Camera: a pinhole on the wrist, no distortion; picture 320 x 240 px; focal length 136.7 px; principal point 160.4 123.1 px. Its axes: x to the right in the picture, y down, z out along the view. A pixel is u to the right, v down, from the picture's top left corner.
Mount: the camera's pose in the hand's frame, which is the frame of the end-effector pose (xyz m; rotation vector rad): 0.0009 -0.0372 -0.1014 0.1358 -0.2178 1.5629
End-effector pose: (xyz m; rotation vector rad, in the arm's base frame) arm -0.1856 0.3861 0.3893 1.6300 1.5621 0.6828
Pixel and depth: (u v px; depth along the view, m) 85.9 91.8 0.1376
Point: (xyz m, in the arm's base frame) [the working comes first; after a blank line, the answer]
In the camera's frame: -0.0750 -0.0315 0.1376

-0.2504 0.4029 0.2611
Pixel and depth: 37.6 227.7 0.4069
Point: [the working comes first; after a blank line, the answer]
In the camera's frame: -0.3655 0.3114 0.4069

-0.3403 0.0104 -0.0741
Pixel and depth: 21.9 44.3 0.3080
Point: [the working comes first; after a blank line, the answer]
In the camera's frame: -0.3121 -0.1775 0.3080

-0.2941 0.5091 -0.0444
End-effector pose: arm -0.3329 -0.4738 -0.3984 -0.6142 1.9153 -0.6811
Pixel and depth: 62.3 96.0 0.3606
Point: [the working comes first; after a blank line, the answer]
In the camera's frame: -0.2588 -0.0715 0.3606

-0.1308 -0.8139 -0.2503
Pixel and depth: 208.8 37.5 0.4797
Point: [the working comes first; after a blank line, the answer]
In the camera's frame: 0.1698 -0.3004 0.4797

-0.0638 -0.7261 -0.7383
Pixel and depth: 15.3 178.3 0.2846
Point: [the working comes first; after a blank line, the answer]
In the camera's frame: -0.3021 0.1149 0.2846

-0.1402 -0.6909 -0.0854
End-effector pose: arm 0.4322 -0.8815 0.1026 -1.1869 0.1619 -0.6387
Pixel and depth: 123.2 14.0 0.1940
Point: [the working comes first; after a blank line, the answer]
In the camera's frame: -0.0528 -0.1548 0.1940

0.5376 -0.9223 0.2846
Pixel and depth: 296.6 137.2 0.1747
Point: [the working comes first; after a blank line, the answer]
In the camera's frame: 0.1741 0.0180 0.1747

0.4924 -0.7596 0.0540
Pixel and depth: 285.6 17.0 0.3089
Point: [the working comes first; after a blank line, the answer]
In the camera's frame: 0.2829 -0.2398 0.3089

0.7982 -0.7421 0.1039
